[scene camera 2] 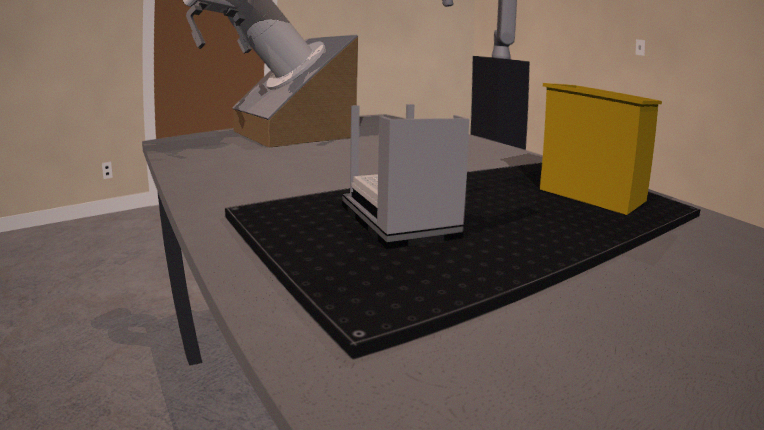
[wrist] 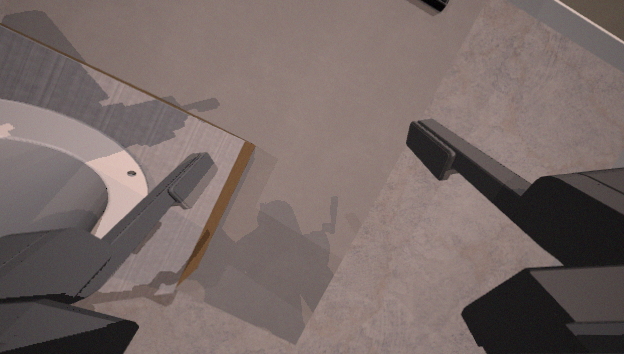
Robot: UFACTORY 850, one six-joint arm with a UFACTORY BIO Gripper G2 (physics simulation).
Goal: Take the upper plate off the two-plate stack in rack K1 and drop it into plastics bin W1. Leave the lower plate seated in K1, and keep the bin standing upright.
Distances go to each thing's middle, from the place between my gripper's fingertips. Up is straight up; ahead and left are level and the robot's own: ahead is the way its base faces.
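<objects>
Yellow plastics bin W1 (scene camera 2: 598, 148): 14 cm below my hand, 59 cm ahead of it, 50 cm to the left of it.
</objects>
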